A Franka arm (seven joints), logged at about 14 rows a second.
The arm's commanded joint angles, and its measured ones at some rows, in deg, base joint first. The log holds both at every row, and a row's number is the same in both.
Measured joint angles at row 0: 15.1, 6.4, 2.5, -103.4, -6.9, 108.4, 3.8
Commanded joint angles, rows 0 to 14: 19.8, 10.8, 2.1, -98.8, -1.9, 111.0, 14.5; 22.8, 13.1, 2.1, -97.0, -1.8, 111.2, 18.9; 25.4, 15.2, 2.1, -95.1, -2.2, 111.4, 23.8; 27.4, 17.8, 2.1, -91.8, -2.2, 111.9, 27.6; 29.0, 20.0, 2.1, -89.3, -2.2, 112.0, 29.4; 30.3, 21.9, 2.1, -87.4, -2.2, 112.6, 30.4; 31.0, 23.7, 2.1, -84.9, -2.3, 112.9, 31.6; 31.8, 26.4, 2.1, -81.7, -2.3, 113.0, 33.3; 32.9, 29.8, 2.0, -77.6, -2.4, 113.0, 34.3; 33.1, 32.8, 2.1, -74.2, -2.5, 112.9, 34.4; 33.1, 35.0, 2.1, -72.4, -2.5, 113.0, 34.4; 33.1, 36.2, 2.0, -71.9, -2.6, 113.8, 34.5; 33.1, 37.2, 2.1, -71.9, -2.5, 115.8, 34.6; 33.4, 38.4, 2.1, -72.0, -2.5, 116.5, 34.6; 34.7, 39.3, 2.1, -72.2, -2.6, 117.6, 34.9
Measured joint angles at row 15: 33.2, 36.4, 2.4, -74.9, -3.3, 116.3, 33.4
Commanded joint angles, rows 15 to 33: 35.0, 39.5, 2.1, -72.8, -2.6, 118.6, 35.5; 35.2, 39.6, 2.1, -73.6, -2.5, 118.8, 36.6; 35.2, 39.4, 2.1, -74.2, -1.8, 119.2, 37.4; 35.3, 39.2, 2.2, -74.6, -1.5, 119.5, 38.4; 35.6, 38.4, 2.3, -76.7, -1.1, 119.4, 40.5; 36.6, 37.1, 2.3, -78.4, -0.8, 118.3, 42.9; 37.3, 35.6, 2.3, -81.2, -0.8, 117.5, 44.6; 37.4, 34.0, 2.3, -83.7, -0.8, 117.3, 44.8; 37.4, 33.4, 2.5, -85.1, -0.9, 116.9, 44.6; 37.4, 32.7, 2.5, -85.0, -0.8, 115.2, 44.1; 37.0, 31.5, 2.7, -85.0, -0.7, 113.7, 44.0; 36.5, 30.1, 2.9, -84.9, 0.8, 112.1, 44.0; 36.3, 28.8, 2.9, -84.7, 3.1, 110.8, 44.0; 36.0, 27.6, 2.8, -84.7, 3.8, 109.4, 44.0; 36.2, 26.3, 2.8, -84.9, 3.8, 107.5, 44.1; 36.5, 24.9, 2.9, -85.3, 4.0, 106.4, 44.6; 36.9, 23.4, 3.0, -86.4, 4.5, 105.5, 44.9; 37.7, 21.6, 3.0, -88.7, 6.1, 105.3, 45.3; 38.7, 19.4, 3.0, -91.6, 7.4, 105.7, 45.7
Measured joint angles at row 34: 37.5, 24.4, 2.6, -84.5, 4.8, 104.7, 43.7
